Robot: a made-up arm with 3 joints. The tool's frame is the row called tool.
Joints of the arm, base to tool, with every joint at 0 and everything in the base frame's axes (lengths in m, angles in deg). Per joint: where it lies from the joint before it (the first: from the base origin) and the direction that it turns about. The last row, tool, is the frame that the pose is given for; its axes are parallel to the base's.
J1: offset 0 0 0.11 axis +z
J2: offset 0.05 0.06 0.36 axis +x
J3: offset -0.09 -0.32 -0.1 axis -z
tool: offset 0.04 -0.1 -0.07
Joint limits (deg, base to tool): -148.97..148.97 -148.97..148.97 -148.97..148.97
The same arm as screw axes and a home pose.
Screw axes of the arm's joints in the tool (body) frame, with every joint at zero. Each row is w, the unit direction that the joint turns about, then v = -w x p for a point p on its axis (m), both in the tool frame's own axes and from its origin. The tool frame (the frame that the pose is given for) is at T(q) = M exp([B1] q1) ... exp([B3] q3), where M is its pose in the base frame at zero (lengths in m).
B1 = (0, 0, 1, 0.3600, 0.0000, 0.0000)
B2 = (1, 0, 0, 0.0000, 0.1700, -0.4200)
B3 = (0, 0, -1, -0.1000, -0.0400, 0.0000)
M =
1 0 0 0.0000
0 1 0 -0.3600
0 0 1 0.3000
0 0 0 1
Joint limits (rad, base to tool): -2.6000..2.6000 -2.6000..2.6000 -2.6000..2.6000

